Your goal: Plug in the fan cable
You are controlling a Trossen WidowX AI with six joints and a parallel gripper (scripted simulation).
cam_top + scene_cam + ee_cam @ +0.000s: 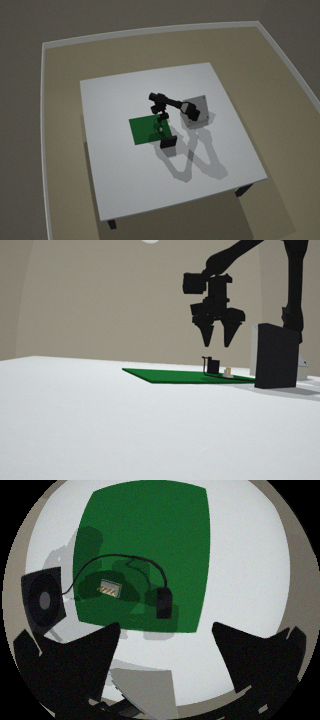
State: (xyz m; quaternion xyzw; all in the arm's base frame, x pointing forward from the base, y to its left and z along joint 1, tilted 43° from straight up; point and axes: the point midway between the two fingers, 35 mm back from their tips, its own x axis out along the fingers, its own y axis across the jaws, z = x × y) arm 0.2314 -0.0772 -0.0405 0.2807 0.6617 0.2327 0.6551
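My gripper tip is now 10 mm short of the black plug and 60 mm above it. Round my gripper tip: header 30 mm ahead, 80 mm to the left, 80 mm below; black fan 30 mm ahead, 230 mm to the left, 20 mm below; green board 100 mm ahead, 40 mm to the left, 90 mm below.
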